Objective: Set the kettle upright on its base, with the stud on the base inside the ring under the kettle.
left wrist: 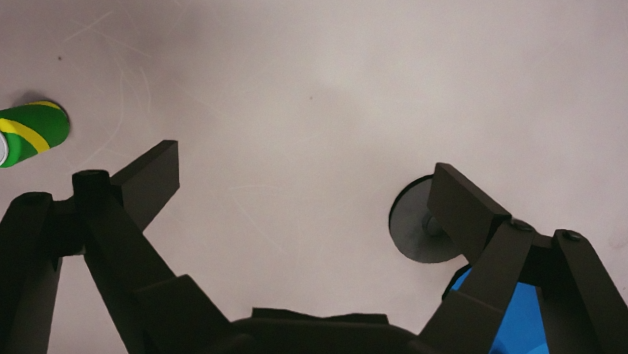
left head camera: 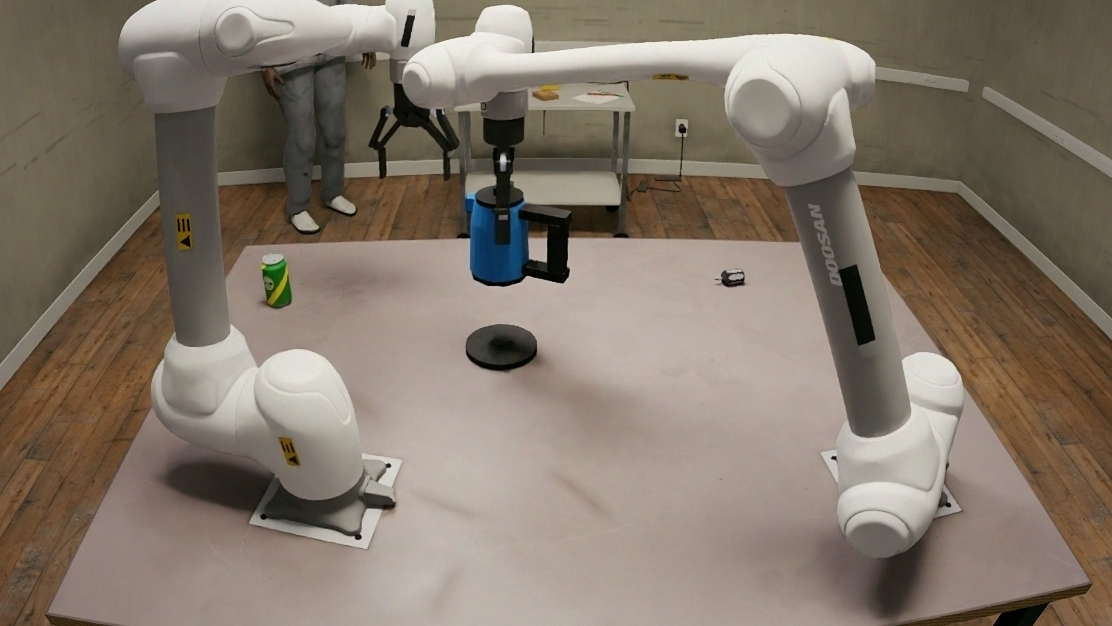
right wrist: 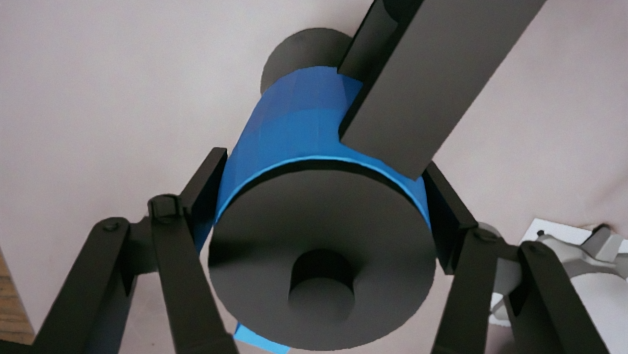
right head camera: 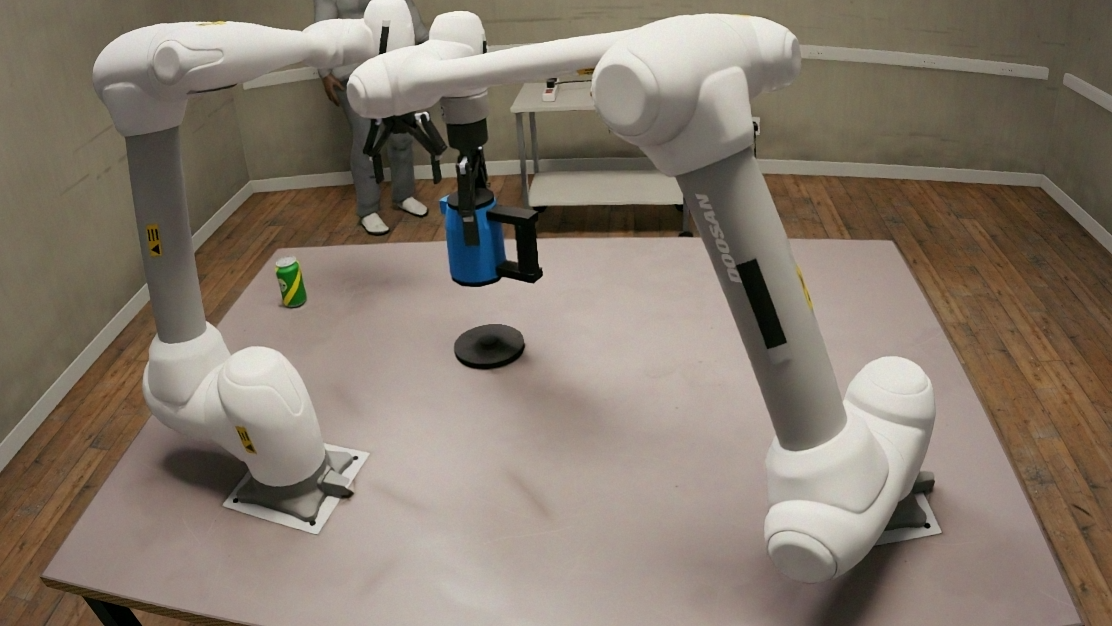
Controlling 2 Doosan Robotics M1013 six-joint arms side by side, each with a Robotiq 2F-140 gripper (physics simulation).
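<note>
The blue kettle point(left head camera: 484, 252) point(right head camera: 484, 260) point(left wrist: 525, 312) point(right wrist: 300, 120) hangs upright in the air, its black handle point(left head camera: 557, 244) point(right head camera: 527, 244) toward the picture's right in the head views. My right gripper point(left head camera: 502, 225) point(right head camera: 471, 223) point(right wrist: 322, 175) is shut on the kettle's body from above. The round black base point(left head camera: 480, 353) point(right head camera: 470, 351) point(left wrist: 410, 225) point(right wrist: 300, 55) lies flat on the table below the kettle, its stud point(left head camera: 503, 340) point(right head camera: 491, 340) point(left wrist: 433, 225) upward. The ring under the kettle is hidden. My left gripper point(left head camera: 414, 175) point(right head camera: 407, 178) point(left wrist: 307, 174) is open and empty, raised behind and left of the kettle in the head views.
A green can point(left head camera: 277, 283) point(right head camera: 291, 283) point(left wrist: 37, 127) stands at the table's back left. A small dark-and-white object point(left head camera: 733, 277) lies at the back right. A white cart point(left head camera: 575, 185) point(right head camera: 606, 188) and a person point(left head camera: 311, 132) point(right head camera: 361, 163) stand behind the table. The two arms' wrists are close together.
</note>
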